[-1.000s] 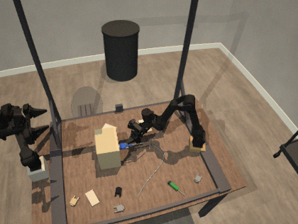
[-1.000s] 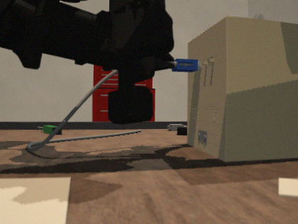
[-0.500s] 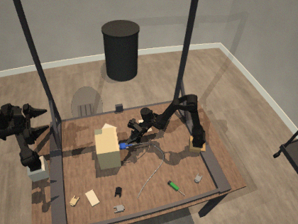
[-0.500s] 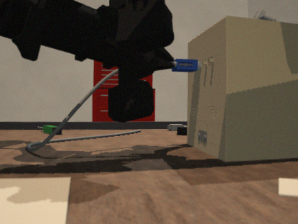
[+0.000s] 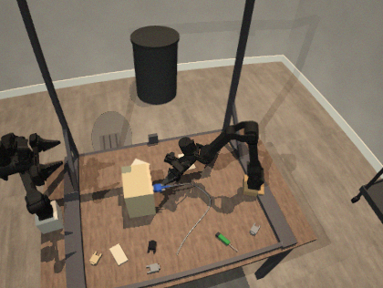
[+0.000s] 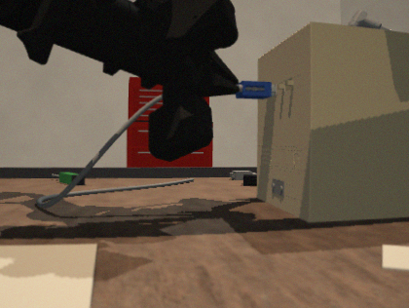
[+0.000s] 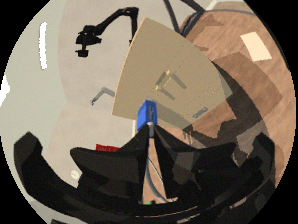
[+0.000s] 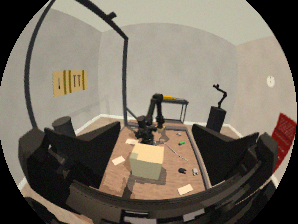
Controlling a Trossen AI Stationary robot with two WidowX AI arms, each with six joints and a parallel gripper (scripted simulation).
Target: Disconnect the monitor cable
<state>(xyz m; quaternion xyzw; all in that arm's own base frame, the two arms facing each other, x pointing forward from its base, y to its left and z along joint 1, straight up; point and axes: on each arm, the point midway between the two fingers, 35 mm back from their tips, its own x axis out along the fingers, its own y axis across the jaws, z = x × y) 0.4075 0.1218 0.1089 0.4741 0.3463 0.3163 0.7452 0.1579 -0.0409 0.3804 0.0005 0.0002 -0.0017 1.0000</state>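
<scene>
My left gripper is now 40 mm to the left of the blue plug, 30 mm short of it and 10 mm above it. Round my left hand: back panel (80 mm to the right, 40 mm below, 10 mm ahead); then beige box (130 mm to the right, 50 mm below, 10 mm ahead).
</scene>
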